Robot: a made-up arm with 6 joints.
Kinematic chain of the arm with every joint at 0, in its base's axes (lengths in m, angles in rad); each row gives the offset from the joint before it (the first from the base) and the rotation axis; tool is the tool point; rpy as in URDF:
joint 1: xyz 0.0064 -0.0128 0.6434 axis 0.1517 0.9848 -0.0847
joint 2: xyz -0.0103 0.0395 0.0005 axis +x
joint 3: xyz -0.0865 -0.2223 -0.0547 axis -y
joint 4: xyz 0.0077 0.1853 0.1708 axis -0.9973 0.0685 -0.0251
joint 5: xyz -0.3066 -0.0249 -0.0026 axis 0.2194 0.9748 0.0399
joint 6: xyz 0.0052 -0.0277 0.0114 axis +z
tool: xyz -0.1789 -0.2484 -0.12 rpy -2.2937 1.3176 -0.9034
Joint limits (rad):
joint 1: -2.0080..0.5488
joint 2: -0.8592..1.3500
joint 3: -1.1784..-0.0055
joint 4: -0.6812..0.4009
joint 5: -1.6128..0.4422
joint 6: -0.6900..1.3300
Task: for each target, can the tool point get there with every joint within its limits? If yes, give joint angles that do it. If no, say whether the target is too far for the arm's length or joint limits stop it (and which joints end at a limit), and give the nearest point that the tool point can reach.
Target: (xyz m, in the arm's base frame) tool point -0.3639 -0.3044 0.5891
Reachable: yes | joints -0.5869 -0.1973 -0.6695 -0.4648 -1.0327 0.3550
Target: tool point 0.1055 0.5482 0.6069
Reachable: no: joint limits stop it (at a limit: joint 1, joint 2, joint 3, joint 4, joint 6) | nearest point 0.2758 0.1365 0.4386 | short by 0.476 m
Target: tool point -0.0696 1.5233 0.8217
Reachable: no: too far | nearest point -0.3294 0.4123 1.0053 | short by 1.156 m
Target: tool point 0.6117 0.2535 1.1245
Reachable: no: joint limits stop it (at a limit: joint 1, joint 2, joint 4, joint 5) | nearest point 0.3860 0.1632 0.9799 | short by 0.283 m
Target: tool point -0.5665 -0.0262 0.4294
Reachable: yes | joints -0.9939 -0.5974 -0.8148 -0.4889 0.0523 -0.2341
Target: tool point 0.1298 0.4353 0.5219
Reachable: no: joint limits stop it (at a limit: joint 2, joint 3, joint 4, joint 5, joint 6) | nearest point 0.2012 0.1423 0.3694 | short by 0.338 m
